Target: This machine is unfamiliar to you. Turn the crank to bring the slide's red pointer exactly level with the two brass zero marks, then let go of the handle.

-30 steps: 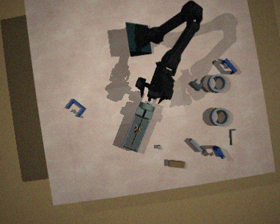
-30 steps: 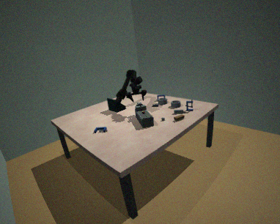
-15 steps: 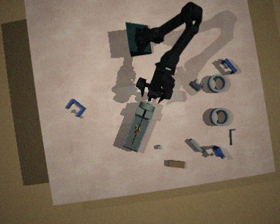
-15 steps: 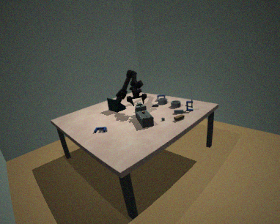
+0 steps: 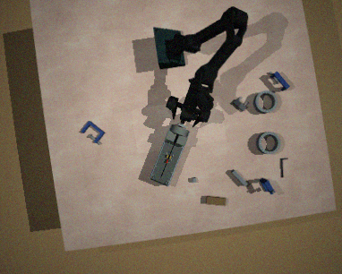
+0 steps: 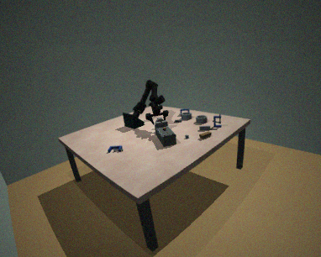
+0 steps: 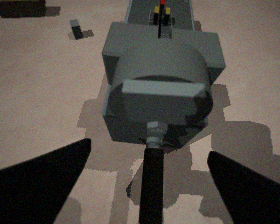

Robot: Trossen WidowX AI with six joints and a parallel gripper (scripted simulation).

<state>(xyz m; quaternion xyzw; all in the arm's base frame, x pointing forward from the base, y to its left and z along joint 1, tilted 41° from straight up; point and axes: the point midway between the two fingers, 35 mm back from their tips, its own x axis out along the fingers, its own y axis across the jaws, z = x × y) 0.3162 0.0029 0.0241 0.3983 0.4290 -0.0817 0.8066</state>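
The dark handle is 2 cm behind my gripper tip, 1 cm to the left of it and 1 cm below it. Round my gripper tip: small grey cube: 26 cm ahead, 6 cm below, 2 cm to the left; then red pointer: 16 cm ahead, 9 cm to the right, 1 cm above; then grey bar: 28 cm ahead, 22 cm to the left, 6 cm below.
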